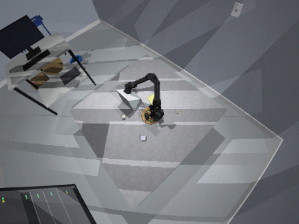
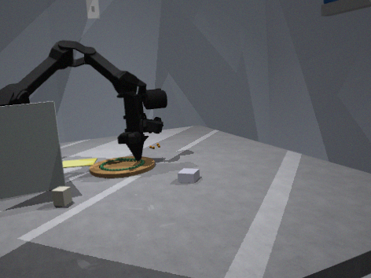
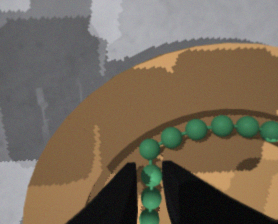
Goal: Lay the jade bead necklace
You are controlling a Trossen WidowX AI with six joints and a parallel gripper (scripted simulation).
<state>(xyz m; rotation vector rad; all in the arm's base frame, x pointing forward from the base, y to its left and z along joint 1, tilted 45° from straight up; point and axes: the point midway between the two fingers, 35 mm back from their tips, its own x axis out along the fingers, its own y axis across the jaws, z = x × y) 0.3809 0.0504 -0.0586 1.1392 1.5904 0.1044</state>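
Right now the yellow sheet is 16 cm to the left of my gripper tip, 16 cm behind it and 1 cm below it. The rest, counted from my gripper tip: grey cube (24 cm to the right, 4 cm ahead); then beige cube (27 cm behind, 20 cm to the right).
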